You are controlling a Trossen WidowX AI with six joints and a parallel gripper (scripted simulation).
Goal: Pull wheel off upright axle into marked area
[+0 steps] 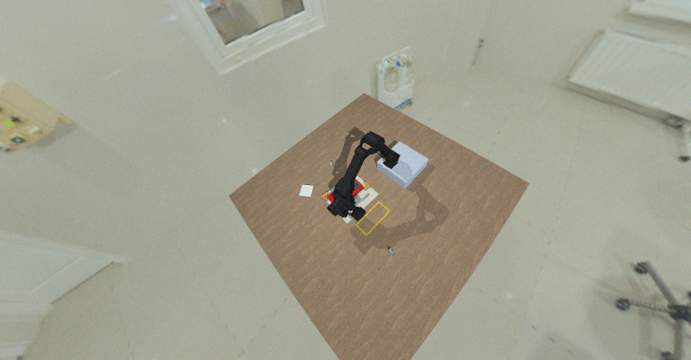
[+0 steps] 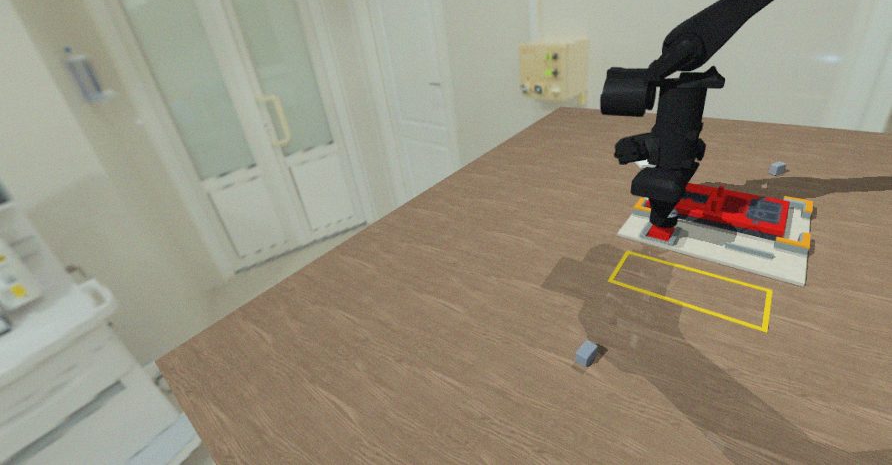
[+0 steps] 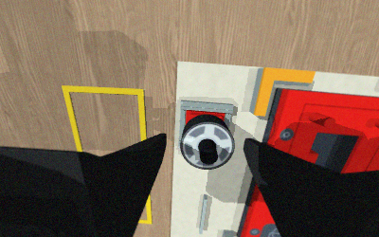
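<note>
Now: gripper tip right at the wheel. Round my gripper tip: white square tile: 100 mm ahead, 310 mm to the right, 40 mm below; then grey cube: 140 mm behind, 340 mm to the right, 30 mm below.
</note>
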